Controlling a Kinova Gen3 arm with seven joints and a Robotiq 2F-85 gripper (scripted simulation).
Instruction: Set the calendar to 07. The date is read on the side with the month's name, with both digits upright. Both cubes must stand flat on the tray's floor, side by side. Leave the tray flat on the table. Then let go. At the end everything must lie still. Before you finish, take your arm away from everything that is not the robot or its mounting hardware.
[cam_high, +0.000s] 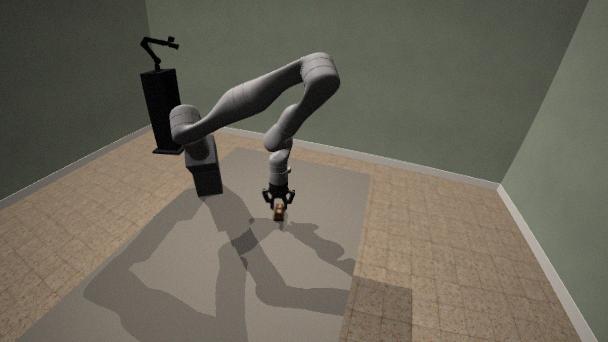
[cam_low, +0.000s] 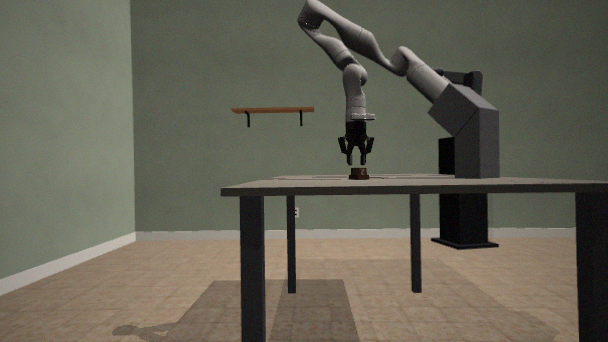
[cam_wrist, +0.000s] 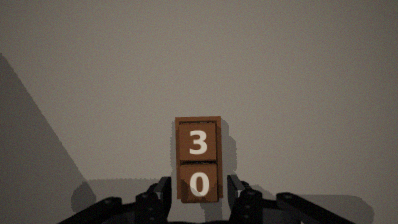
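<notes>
Now: hand 6 cm above the calendar tray and 2 cm to the right of it.
</notes>
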